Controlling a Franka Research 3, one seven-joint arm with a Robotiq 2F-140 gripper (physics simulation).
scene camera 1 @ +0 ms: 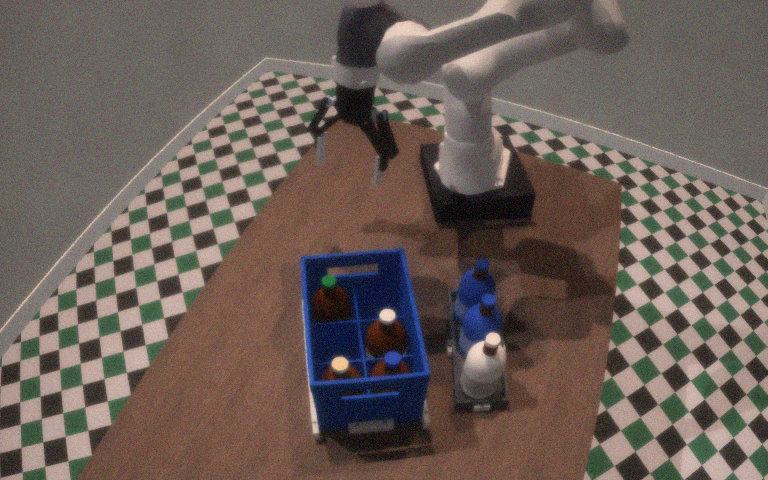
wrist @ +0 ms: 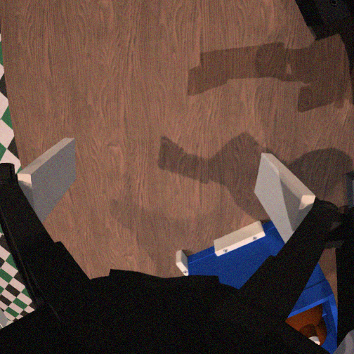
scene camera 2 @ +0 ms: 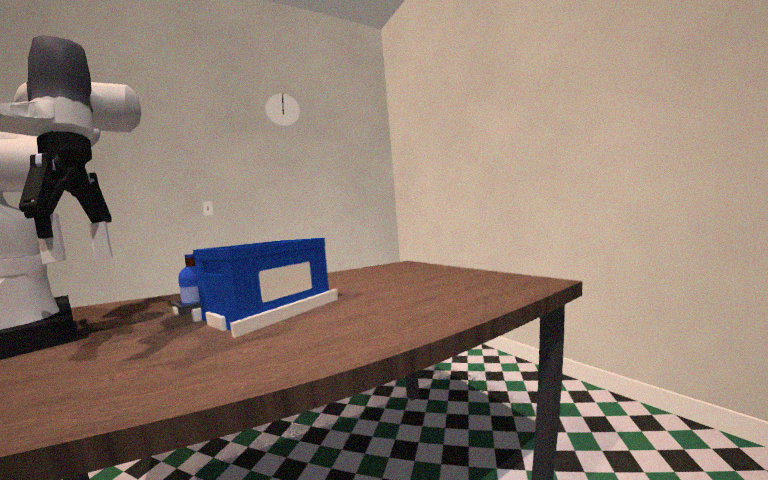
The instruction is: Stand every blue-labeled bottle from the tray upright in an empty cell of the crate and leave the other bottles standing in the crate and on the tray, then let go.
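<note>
My gripper is visible, in scene camera 1 and the wrist view as well. I also see a cream-capped bottle, a green-capped bottle, a white bottle and a white-capped bottle.
</note>
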